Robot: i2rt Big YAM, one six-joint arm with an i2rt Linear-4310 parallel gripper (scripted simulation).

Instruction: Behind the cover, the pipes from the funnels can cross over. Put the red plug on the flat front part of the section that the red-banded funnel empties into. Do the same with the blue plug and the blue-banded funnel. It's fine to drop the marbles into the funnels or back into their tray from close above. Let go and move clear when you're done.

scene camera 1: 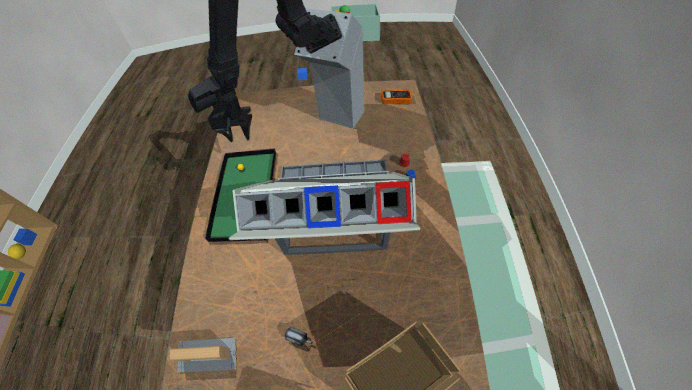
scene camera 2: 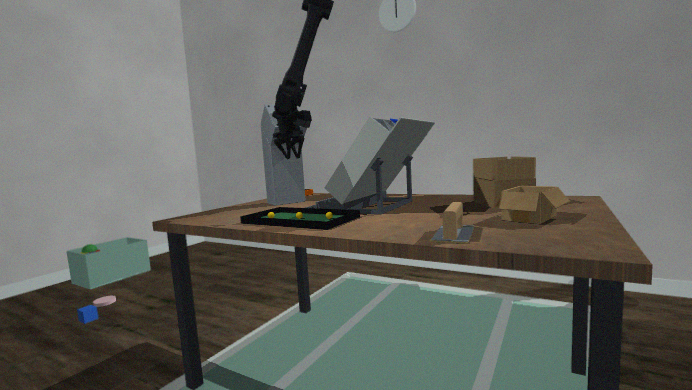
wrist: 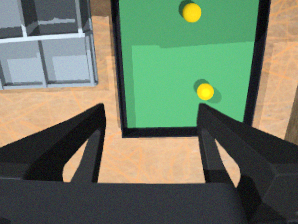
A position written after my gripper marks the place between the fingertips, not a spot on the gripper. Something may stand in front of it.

I see my gripper (wrist: 151, 112), a cardboard box (scene camera 2: 489, 179) and a green marble tray (scene camera 1: 258, 165).
The green marble tray is seen too in scene camera 2 (scene camera 2: 313, 218) and in the wrist view (wrist: 161, 60). The wrist view does not show the cardboard box: it is out of frame.
